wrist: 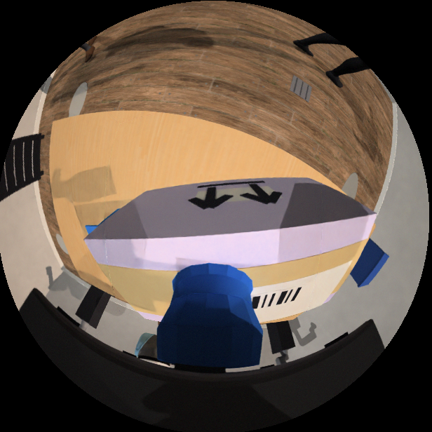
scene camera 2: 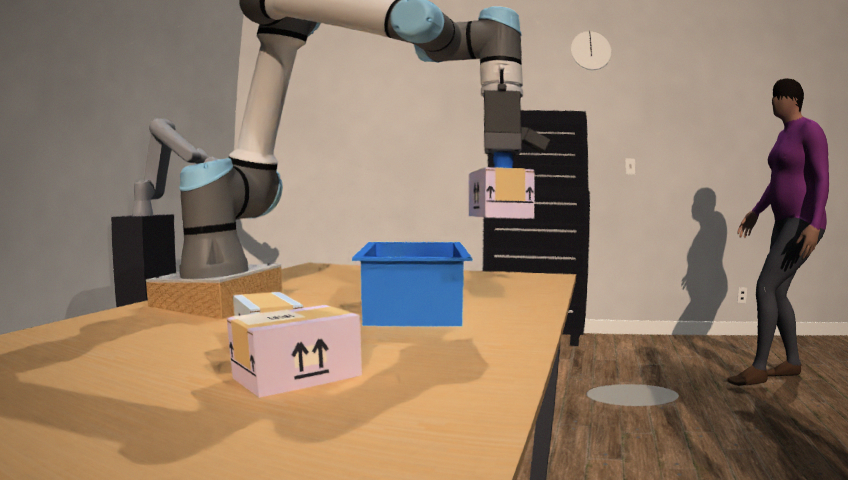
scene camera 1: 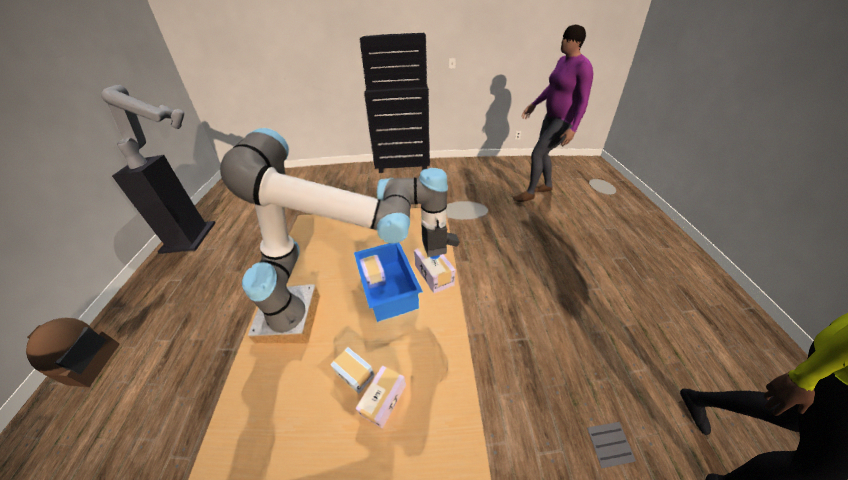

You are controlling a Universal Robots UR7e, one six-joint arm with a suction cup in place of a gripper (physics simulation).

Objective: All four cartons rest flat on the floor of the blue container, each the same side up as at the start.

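Frame: origin at the arm's base, x left, y ahead, z down, level; metres.
Where they show: end effector, tool point: (scene camera 1: 434,257); arm's base, origin of the base link: (scene camera 2: 214,273) (scene camera 1: 286,314).
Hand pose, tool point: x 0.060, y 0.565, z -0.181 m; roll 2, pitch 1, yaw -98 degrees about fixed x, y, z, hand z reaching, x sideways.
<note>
Each offset is from my tool point to the top centre of the thing. Level surfaces: height alone.
My suction gripper (scene camera 1: 435,256) (scene camera 2: 502,167) (wrist: 212,280) is shut on a lilac carton with a tan band {dx -0.020, dy -0.003, dz -0.016 m} (scene camera 1: 437,274) (scene camera 2: 514,193) (wrist: 225,250). It holds the carton level, arrows up, in the air above the table, to the right of the blue container {dx +0.082, dy -0.182, dz +0.132 m} (scene camera 1: 397,306) (scene camera 2: 411,294). A small lilac carton {dx +0.146, dy -0.245, dz +0.162 m} (scene camera 1: 373,269) is inside the container, near its left wall; the container's wall hides it in scene camera 2. A small light-blue carton {dx -0.276, dy -0.299, dz +0.175 m} (scene camera 1: 351,368) (scene camera 2: 267,302) and a larger lilac carton {dx -0.369, dy -0.202, dz +0.172 m} (scene camera 1: 380,397) (scene camera 2: 306,353) stand close together on the table, in front of the container. The larger one's arrows point up.
The arm's base stands on a wooden block (scene camera 1: 279,337) (scene camera 2: 187,297) left of the container. The long table {dz +0.251 m} (scene camera 1: 440,440) (scene camera 2: 416,455) has its right edge beneath the held carton's side. A person in purple (scene camera 1: 570,89) (scene camera 2: 797,160) is on the floor beyond the table.
</note>
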